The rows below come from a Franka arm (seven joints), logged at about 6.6 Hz.
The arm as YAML. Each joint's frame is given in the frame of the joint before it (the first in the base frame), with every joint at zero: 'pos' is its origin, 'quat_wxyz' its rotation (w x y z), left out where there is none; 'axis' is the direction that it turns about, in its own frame. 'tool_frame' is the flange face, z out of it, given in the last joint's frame.
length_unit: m
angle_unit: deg
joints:
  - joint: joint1
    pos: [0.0, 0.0, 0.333]
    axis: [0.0, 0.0, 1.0]
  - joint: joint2
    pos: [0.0, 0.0, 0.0]
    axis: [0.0, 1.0, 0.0]
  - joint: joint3
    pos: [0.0, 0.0, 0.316]
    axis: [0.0, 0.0, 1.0]
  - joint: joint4
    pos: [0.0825, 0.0, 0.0]
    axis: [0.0, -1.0, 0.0]
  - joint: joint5
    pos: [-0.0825, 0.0, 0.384]
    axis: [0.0, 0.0, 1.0]
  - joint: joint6
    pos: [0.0, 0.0, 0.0]
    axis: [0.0, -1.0, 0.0]
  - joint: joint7
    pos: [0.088, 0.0, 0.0]
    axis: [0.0, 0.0, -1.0]
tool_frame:
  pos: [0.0, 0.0, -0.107]
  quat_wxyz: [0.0, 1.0, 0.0, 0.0]
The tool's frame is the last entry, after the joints.
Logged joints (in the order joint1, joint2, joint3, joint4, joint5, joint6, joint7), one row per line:
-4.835 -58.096 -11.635 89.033 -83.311 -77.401 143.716
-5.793 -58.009 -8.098 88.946 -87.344 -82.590 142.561
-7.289 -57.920 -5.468 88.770 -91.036 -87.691 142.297
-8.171 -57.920 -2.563 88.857 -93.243 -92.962 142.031
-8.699 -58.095 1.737 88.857 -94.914 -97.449 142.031
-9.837 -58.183 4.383 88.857 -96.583 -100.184 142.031
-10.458 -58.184 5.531 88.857 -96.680 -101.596 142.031
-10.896 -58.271 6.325 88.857 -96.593 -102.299 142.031
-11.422 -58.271 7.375 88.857 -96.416 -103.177 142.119
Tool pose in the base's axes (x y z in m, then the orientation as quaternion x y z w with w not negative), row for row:
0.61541 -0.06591 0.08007 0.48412 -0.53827 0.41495 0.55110
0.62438 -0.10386 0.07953 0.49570 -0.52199 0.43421 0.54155
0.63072 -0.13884 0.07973 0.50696 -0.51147 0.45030 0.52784
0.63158 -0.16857 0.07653 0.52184 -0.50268 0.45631 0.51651
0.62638 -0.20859 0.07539 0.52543 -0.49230 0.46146 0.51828
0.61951 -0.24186 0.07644 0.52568 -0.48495 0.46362 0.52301
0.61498 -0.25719 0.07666 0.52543 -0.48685 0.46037 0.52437
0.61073 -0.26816 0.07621 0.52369 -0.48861 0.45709 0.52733
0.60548 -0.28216 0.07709 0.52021 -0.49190 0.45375 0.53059
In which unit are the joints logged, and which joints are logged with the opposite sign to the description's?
The joints are logged in degrees. Opposite sign: joint2, joint3, joint4, joint6.
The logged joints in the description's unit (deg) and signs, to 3 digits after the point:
-4.835 58.096 11.635 -89.033 -83.311 77.401 143.716
-5.793 58.009 8.098 -88.946 -87.344 82.590 142.561
-7.289 57.920 5.468 -88.770 -91.036 87.691 142.297
-8.171 57.920 2.563 -88.857 -93.243 92.962 142.031
-8.699 58.095 -1.737 -88.857 -94.914 97.449 142.031
-9.837 58.183 -4.383 -88.857 -96.583 100.184 142.031
-10.458 58.184 -5.531 -88.857 -96.680 101.596 142.031
-10.896 58.271 -6.325 -88.857 -96.593 102.299 142.031
-11.422 58.271 -7.375 -88.857 -96.416 103.177 142.119

